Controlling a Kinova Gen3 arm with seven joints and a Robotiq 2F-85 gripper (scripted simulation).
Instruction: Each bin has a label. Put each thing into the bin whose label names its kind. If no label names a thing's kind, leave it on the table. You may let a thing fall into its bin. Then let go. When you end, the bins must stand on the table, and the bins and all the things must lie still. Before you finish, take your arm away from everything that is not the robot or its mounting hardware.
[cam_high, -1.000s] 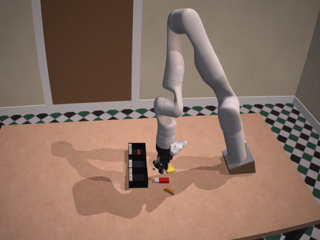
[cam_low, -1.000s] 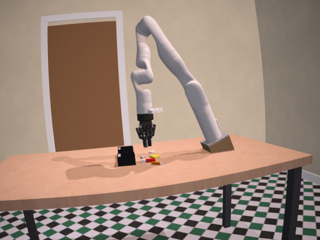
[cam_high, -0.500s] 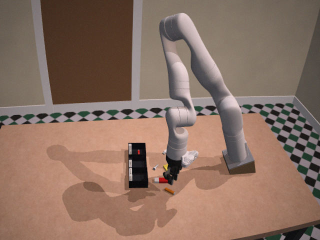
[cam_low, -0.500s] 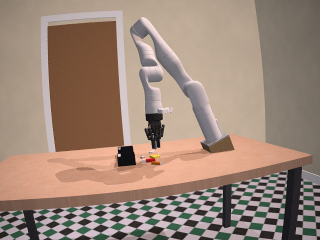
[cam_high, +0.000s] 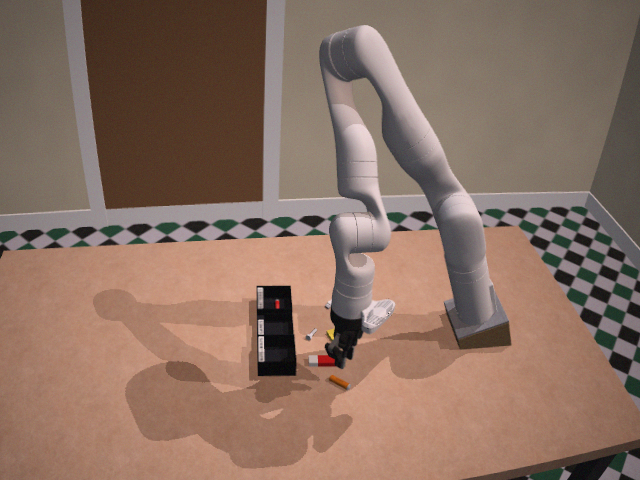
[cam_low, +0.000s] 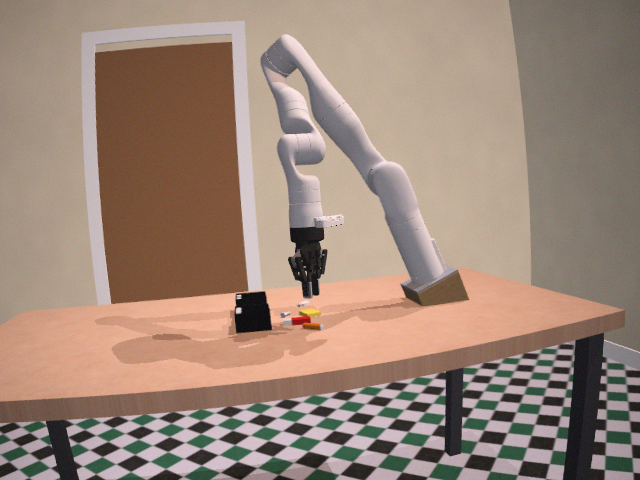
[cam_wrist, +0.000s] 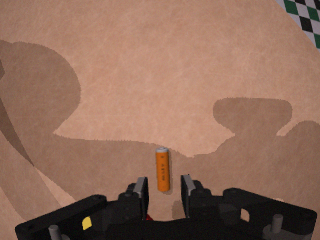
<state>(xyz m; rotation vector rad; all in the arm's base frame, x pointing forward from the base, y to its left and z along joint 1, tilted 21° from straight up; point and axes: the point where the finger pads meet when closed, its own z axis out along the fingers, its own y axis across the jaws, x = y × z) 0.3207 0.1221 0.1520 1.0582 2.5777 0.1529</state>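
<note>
My gripper is now 9 cm above the orange battery. From my hand the other things lie so: bolt (16 cm to the right, 9 cm below, 4 cm ahead); red-and-white block (9 cm below, 7 cm to the right, 3 cm ahead); yellow block (14 cm to the right, 9 cm below, 3 cm behind).
</note>
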